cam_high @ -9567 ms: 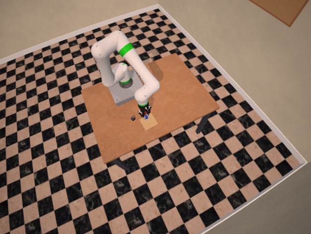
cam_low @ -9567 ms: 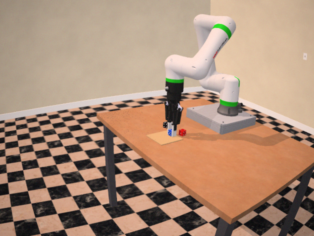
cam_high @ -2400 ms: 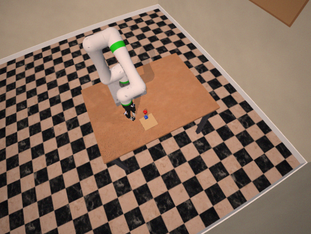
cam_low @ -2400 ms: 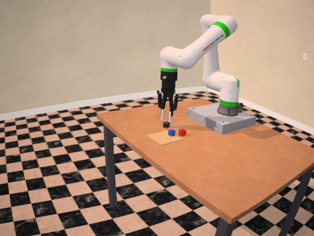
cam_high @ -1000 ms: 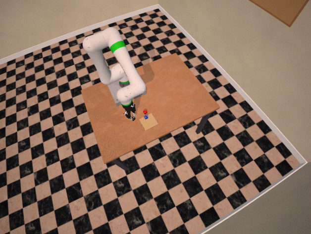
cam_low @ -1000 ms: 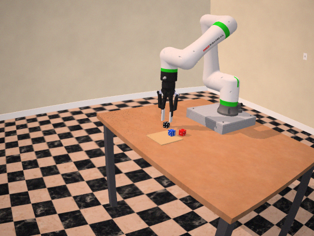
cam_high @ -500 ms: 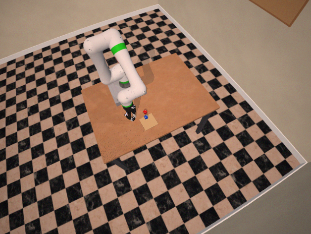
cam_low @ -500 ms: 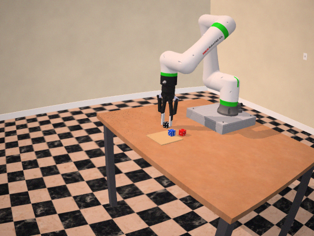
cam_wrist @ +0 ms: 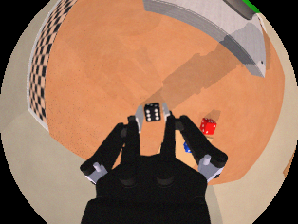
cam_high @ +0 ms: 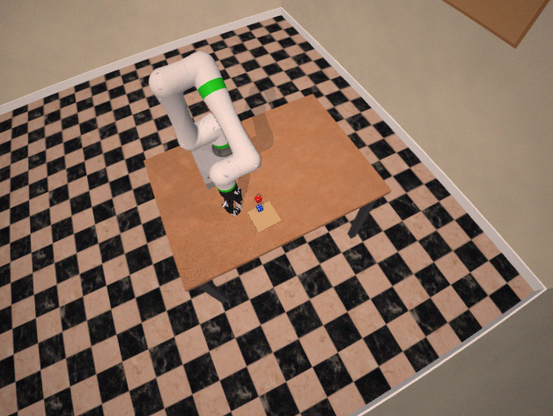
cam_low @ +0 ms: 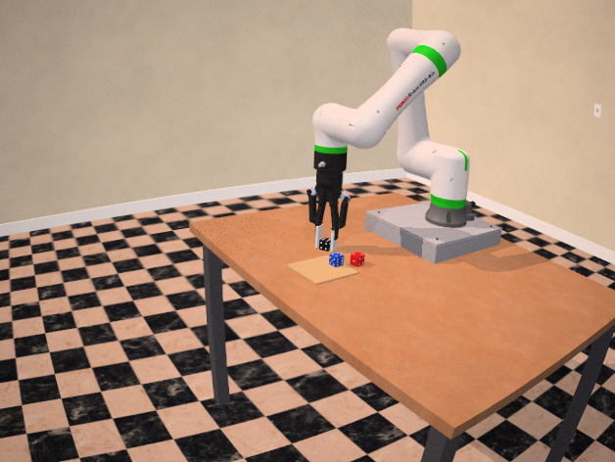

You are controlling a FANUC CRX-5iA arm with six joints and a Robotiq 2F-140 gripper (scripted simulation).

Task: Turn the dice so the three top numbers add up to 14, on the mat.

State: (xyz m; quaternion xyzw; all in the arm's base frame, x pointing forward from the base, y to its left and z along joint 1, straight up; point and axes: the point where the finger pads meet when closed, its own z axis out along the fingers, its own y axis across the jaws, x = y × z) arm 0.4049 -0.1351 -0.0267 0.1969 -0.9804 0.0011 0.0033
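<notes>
Now: the black die 20 mm below my hand. Round my hand: blue die 60 mm ahead, 110 mm to the left, 20 mm below; then tan mat 100 mm ahead, 110 mm to the left, 30 mm below; then red die 140 mm to the left, 20 mm below.
</notes>
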